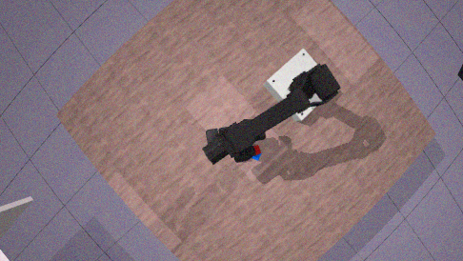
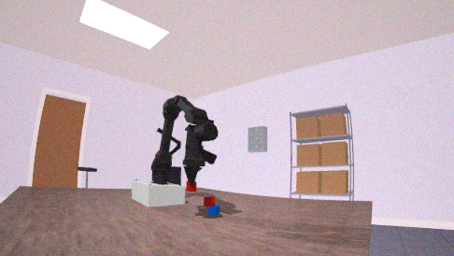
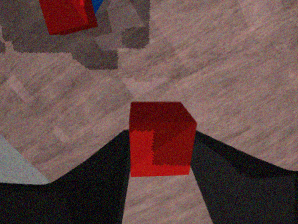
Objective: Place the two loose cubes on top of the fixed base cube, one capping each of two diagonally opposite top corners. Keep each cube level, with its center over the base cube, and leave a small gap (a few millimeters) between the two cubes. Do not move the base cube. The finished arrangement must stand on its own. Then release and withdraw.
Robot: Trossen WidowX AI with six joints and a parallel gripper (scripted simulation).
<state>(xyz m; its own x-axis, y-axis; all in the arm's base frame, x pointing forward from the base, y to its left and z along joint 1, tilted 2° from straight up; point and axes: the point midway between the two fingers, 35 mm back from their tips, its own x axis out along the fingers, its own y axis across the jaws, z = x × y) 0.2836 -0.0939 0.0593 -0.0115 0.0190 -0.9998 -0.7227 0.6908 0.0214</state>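
Now: gripper tip 20 mm short of the blue cube, 120 mm to the right of it and 100 mm above it.
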